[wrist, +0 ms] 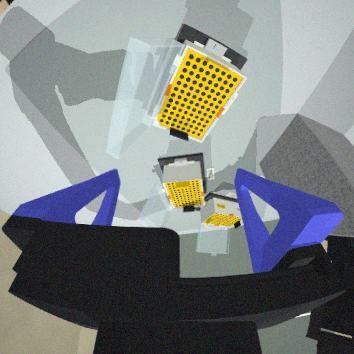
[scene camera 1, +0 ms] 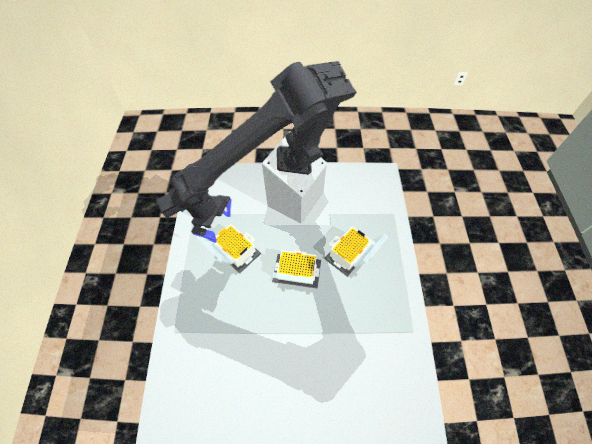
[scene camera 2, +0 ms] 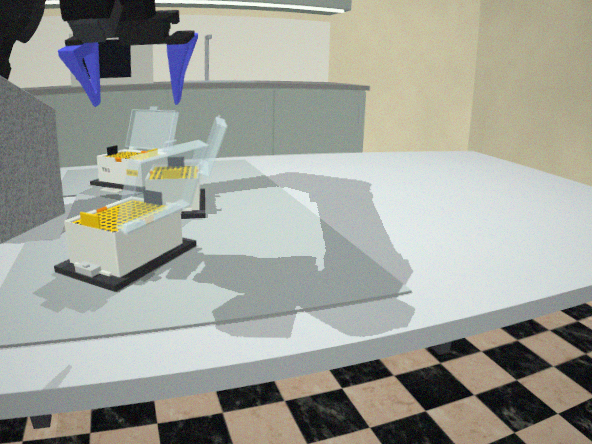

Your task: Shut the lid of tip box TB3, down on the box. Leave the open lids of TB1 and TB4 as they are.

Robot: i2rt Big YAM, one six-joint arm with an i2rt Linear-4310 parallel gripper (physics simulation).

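Places are measured from the arm's base along level axes (x ahead, y left, z up), in metres.
Pixels of known places: gripper, fingertip midpoint: (wrist: 176, 174) (scene camera 1: 222, 229) (scene camera 2: 136, 103); arm's base, origin of the base link: (wrist: 352, 232) (scene camera 1: 293, 161).
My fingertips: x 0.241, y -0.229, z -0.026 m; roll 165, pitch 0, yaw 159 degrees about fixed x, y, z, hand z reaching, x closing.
Note:
Ahead of a thing's pixels: the offset from my fingertips to its middle. "spot": to the spot under its first point. Level surfaces: height alone.
TB3, a white tip box @[dx -0.022, dy +0.011, dz -0.128 m] (scene camera 1: 234, 244) (scene camera 2: 150, 255) (wrist: 200, 95) with a yellow tip rack, is the left box in scene camera 1 and the nearest in the other views. Its clear lid @[dx +0.025, dy -0.036, dz -0.087 m] (scene camera 1: 220, 252) (scene camera 2: 172, 150) (wrist: 125, 100) stands open along one long side. My gripper (scene camera 1: 222, 226) (scene camera 2: 136, 104) (wrist: 176, 174) is open and empty, high above the boxes near TB3, apart from the lid. TB4 (scene camera 1: 296, 265) (scene camera 2: 172, 192) (wrist: 184, 172) is in the middle, its lid @[spot: dx +0.126, dy +0.157, dz -0.075 m] (scene camera 2: 215, 142) open. TB1 @[dx -0.004, dy +0.411, dz -0.159 m] (scene camera 1: 351, 245) (scene camera 2: 109, 170) (wrist: 222, 212) is farthest from TB3, its lid @[dx +0.050, dy +0.468, dz -0.087 m] (scene camera 1: 377, 247) (scene camera 2: 152, 127) (wrist: 213, 242) open.
The boxes stand in dark holders on a pale mat @[dz -0.192 m] (scene camera 1: 370, 300) (scene camera 2: 250, 225) on the white table @[dz -0.195 m] (scene camera 1: 280, 390) (scene camera 2: 450, 220). The robot's grey pedestal (scene camera 1: 295, 200) (scene camera 2: 25, 165) (wrist: 310, 170) is behind them. TB4 stands between TB3 and TB1, with gaps on both sides.

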